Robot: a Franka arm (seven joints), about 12 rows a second.
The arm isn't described. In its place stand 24 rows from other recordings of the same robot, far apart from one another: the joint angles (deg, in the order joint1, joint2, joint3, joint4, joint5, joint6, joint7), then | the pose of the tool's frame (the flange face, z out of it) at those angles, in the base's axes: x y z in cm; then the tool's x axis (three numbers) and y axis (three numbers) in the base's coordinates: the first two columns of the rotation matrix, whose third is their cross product.
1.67 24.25 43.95 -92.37 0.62 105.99 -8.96 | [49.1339 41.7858 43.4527 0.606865 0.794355 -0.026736 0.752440 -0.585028 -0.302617]
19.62 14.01 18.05 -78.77 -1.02 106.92 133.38 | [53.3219 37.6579 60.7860 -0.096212 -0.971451 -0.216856 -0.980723 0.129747 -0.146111]
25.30 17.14 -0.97 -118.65 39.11 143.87 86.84 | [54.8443 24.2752 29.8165 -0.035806 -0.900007 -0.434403 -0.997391 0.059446 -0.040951]
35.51 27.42 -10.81 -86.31 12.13 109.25 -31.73 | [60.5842 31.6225 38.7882 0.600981 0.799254 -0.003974 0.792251 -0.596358 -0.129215]
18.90 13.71 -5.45 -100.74 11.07 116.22 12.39 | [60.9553 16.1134 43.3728 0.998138 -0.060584 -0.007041 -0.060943 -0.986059 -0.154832]
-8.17 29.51 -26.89 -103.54 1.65 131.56 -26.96 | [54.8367 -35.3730 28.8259 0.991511 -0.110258 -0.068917 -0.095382 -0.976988 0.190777]
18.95 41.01 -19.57 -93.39 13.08 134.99 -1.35 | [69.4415 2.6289 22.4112 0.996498 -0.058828 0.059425 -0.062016 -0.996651 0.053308]
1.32 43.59 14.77 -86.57 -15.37 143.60 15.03 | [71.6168 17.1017 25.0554 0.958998 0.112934 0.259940 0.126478 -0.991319 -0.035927]
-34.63 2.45 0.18 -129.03 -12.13 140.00 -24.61 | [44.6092 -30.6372 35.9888 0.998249 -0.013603 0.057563 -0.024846 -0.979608 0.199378]
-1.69 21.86 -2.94 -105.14 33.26 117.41 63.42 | [62.5296 -1.8656 31.7029 0.058527 -0.877161 -0.476616 -0.997392 -0.071574 0.009249]
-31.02 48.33 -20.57 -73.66 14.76 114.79 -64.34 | [51.7984 -52.5899 25.5330 0.975946 0.206913 -0.068670 0.203932 -0.977809 -0.047969]
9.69 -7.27 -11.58 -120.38 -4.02 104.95 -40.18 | [49.9220 -2.4633 46.2373 0.758350 0.637582 -0.135628 0.635562 -0.769440 -0.063425]
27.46 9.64 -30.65 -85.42 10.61 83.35 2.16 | [58.4636 1.2877 56.9246 0.979843 -0.080021 -0.183041 -0.098168 -0.990878 -0.092319]
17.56 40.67 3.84 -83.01 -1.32 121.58 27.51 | [67.1887 25.2914 26.5290 0.993117 -0.109173 -0.042423 -0.109502 -0.993971 -0.005493]
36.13 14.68 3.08 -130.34 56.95 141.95 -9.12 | [41.1085 33.2241 23.8168 0.979818 0.071264 -0.186757 -0.038081 -0.850630 -0.524384]
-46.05 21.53 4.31 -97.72 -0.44 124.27 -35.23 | [49.2793 -44.6582 38.2752 0.989900 -0.113930 0.084364 -0.117133 -0.992533 0.034019]
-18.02 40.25 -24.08 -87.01 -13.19 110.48 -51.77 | [52.4030 -43.6645 26.4726 0.818673 0.267700 -0.508047 0.344886 -0.936578 0.062253]
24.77 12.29 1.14 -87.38 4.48 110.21 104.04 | [57.9562 28.6266 55.2184 0.193144 -0.973442 -0.122903 -0.972355 -0.173148 -0.156670]
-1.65 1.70 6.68 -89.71 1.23 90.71 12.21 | [56.2097 5.0762 61.1517 0.991985 -0.125206 -0.017016 -0.125563 -0.991846 -0.021804]
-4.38 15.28 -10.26 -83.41 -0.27 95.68 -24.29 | [61.8879 -14.8470 53.0545 0.982936 0.171947 -0.065353 0.174001 -0.984372 0.027112]
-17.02 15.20 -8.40 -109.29 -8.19 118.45 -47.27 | [54.2363 -26.1752 35.3547 0.881464 0.433133 -0.188192 0.445230 -0.895056 0.025379]
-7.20 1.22 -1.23 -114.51 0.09 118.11 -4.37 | [55.7253 -8.2445 45.1535 0.996586 -0.071389 0.041484 -0.071542 -0.997435 0.002209]
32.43 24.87 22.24 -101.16 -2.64 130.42 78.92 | [40.3212 52.5922 34.4644 0.904483 -0.414991 -0.098453 -0.425111 -0.895849 -0.129365]
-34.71 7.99 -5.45 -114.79 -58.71 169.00 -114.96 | [50.7024 -35.1191 45.8398 -0.392724 0.469976 -0.790500 0.784317 0.620003 -0.021042]
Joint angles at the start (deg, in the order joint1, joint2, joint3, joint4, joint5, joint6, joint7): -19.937, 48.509, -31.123, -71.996, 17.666, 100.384, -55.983
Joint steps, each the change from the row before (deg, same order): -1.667, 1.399, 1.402, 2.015, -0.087, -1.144, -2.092; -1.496, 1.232, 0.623, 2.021, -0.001, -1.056, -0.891; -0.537, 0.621, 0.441, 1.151, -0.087, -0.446, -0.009; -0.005, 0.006, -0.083, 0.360, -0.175, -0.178, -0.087; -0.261, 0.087, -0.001, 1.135, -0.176, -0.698, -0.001; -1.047, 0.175, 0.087, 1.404, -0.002, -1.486, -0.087; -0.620, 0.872, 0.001, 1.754, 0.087, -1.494, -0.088; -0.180, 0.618, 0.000, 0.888, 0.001, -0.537, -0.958; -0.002, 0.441, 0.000, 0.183, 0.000, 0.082, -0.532; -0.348, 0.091, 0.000, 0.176, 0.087, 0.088, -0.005; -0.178, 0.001, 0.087, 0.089, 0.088, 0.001, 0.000; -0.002, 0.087, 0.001, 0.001, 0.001, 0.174, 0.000; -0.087, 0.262, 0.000, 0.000, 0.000, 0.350, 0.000
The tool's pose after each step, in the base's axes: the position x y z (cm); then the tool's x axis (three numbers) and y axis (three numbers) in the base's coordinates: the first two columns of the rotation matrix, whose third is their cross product. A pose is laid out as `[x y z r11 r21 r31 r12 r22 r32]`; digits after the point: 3 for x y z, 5 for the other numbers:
[54.061 -47.765 27.025 0.96212 0.15086 -0.22709 0.11691 -0.98078 -0.15624]
[53.825 -48.604 26.677 0.96048 0.16038 -0.22750 0.12348 -0.97800 -0.16814]
[54.012 -48.764 26.562 0.96003 0.16373 -0.22702 0.12635 -0.97723 -0.17047]
[54.079 -48.826 26.822 0.95936 0.16638 -0.22793 0.12991 -0.97742 -0.16667]
[54.240 -49.008 27.457 0.95936 0.16803 -0.22672 0.13293 -0.97777 -0.16217]
[53.779 -49.723 28.070 0.96040 0.16052 -0.22773 0.12332 -0.97784 -0.16918]
[53.731 -50.049 28.109 0.95859 0.16135 -0.23467 0.12077 -0.97657 -0.17812]
[53.832 -50.116 27.932 0.95487 0.17978 -0.23645 0.13750 -0.97314 -0.18461]
[53.885 -50.115 27.528 0.95237 0.19016 -0.23838 0.14696 -0.97119 -0.18759]
[53.674 -50.444 27.548 0.95399 0.18490 -0.23605 0.14249 -0.97222 -0.18570]
[53.617 -50.548 27.581 0.95501 0.18310 -0.23328 0.14093 -0.97234 -0.18627]
[53.634 -50.574 27.491 0.95510 0.18303 -0.23301 0.14135 -0.97260 -0.18460]
[53.586 -50.700 27.202 0.95519 0.18163 -0.23370 0.14051 -0.97320 -0.18206]

